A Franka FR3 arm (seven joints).
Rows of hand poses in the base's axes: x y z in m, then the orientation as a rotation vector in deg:
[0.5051, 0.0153, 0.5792, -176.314, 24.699, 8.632]
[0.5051, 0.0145, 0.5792, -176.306, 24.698, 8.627]
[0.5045, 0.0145, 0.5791, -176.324, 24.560, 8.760]
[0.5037, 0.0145, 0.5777, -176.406, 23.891, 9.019]
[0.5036, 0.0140, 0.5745, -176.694, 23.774, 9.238]
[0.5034, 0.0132, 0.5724, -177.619, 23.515, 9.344]
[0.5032, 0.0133, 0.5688, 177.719, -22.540, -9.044]
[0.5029, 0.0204, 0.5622, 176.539, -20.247, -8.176]
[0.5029, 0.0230, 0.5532, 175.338, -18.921, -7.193]
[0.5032, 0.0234, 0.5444, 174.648, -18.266, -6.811]
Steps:
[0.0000, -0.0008, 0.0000, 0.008, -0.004, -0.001]
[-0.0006, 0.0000, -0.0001, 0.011, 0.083, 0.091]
[-0.0008, 0.0000, -0.0014, 0.040, 0.156, 0.435]
[-0.0001, -0.0005, -0.0032, -0.255, 0.166, 0.115]
[-0.0002, -0.0008, -0.0021, -0.861, 0.151, 0.289]
[-0.0002, 0.0001, -0.0036, -1.198, -0.037, 0.687]
[-0.0003, 0.0071, -0.0066, -1.468, -0.321, 1.446]
[0.0000, 0.0026, -0.0090, -1.402, -0.426, 0.840]
[0.0003, 0.0004, -0.0088, -0.773, -0.135, 0.414]

